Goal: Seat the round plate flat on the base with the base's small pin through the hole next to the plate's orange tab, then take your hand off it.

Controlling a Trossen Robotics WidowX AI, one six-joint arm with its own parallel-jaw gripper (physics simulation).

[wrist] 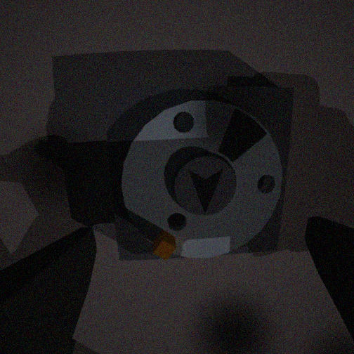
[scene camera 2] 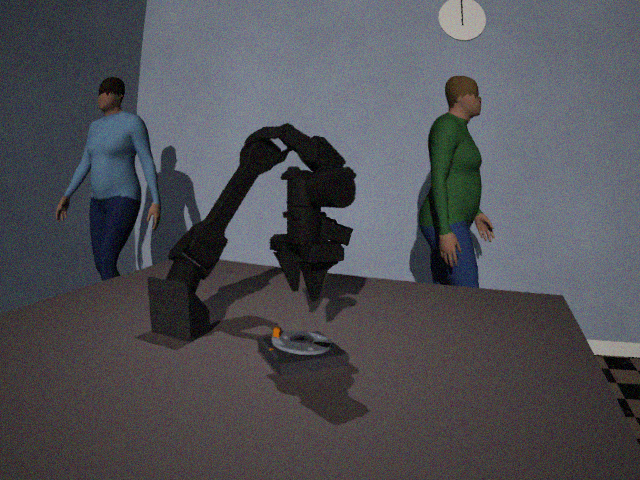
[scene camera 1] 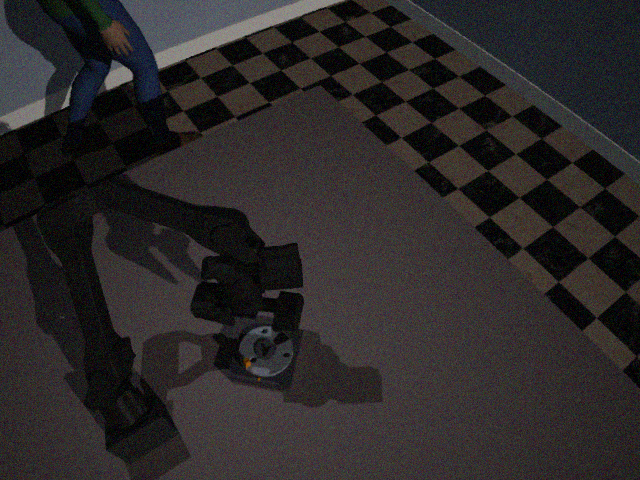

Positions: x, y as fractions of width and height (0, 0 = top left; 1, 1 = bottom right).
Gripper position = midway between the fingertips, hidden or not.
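Note:
Scene camera 2 shows the gripper (scene camera 2: 0.48, 0.62) and a round grey plate (scene camera 2: 0.44, 0.71). Visible in scene camera 1: a dark square base (scene camera 1: 0.44, 0.79) and the gripper (scene camera 1: 0.40, 0.68). The wrist view shows the gripper (wrist: 0.57, 0.66), the plate (wrist: 0.44, 0.44) and the base (wrist: 0.36, 0.31).

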